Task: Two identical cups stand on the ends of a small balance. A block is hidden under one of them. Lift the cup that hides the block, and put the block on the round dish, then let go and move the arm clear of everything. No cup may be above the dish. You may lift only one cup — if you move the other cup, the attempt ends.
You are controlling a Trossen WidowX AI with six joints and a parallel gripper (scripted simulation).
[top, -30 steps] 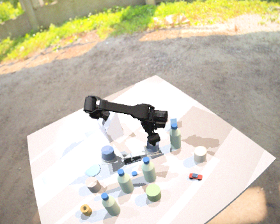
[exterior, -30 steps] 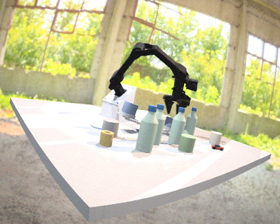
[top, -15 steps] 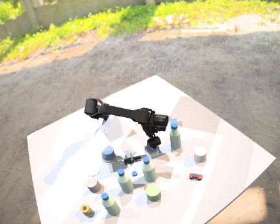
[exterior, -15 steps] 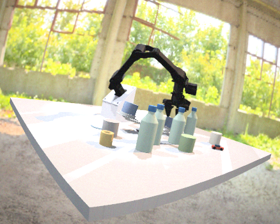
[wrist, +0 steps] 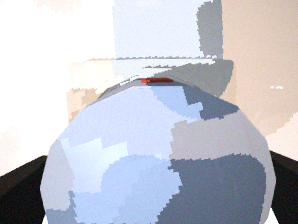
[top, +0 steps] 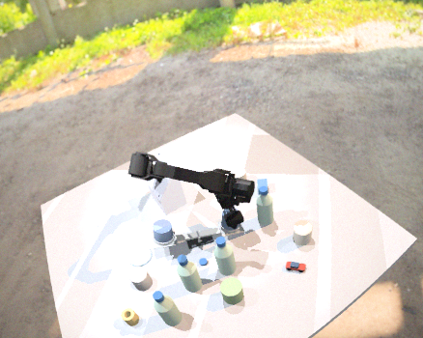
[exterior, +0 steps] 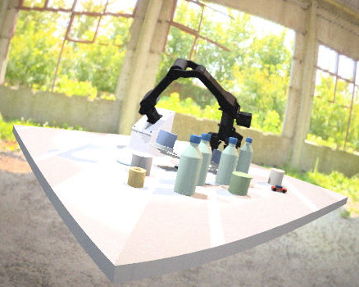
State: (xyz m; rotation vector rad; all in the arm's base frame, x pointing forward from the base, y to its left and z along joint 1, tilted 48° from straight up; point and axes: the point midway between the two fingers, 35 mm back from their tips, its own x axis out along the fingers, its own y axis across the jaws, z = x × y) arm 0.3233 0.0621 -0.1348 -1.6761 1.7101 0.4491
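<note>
The pale green block lies 2 cm below my gripper tip. Round my gripper tip: red toy car (29 cm ahead, 8 cm to the left, 4 cm below); then green cylinder (24 cm ahead, 14 cm to the right, 2 cm below); then blue disc (8 cm ahead, 17 cm to the right, 5 cm below).
</note>
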